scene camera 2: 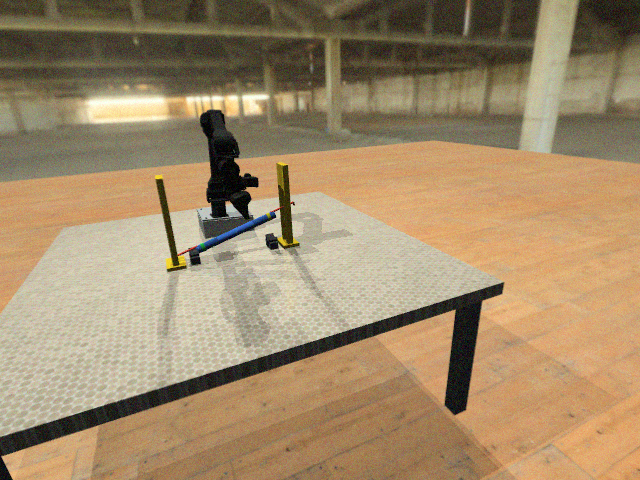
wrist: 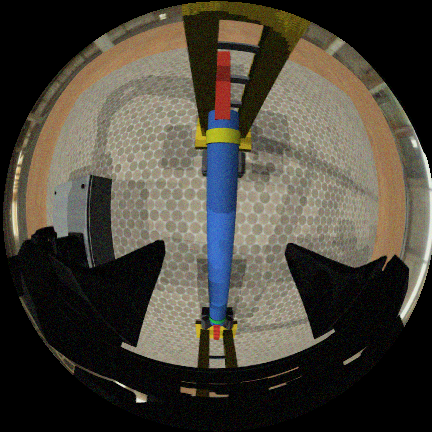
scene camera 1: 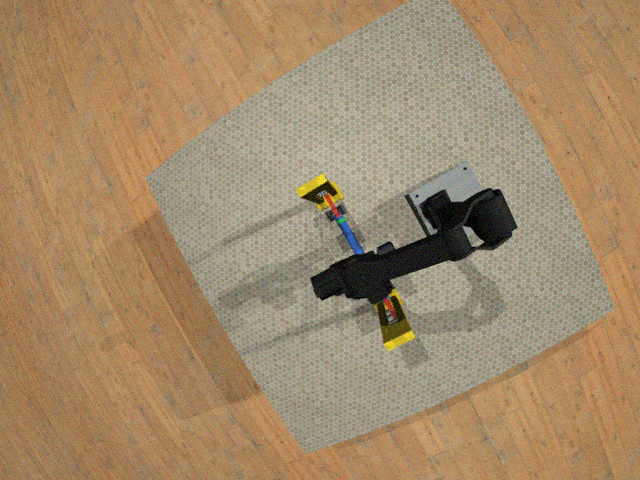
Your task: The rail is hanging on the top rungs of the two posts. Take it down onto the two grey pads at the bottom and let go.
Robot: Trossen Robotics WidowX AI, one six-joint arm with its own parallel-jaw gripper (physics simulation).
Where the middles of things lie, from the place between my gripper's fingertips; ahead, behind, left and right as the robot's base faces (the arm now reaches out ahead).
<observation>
Right now the blue rail (scene camera 2: 267,217) is 5 cm below my hand, 3 cm to the right of it and 1 cm behind it.
</observation>
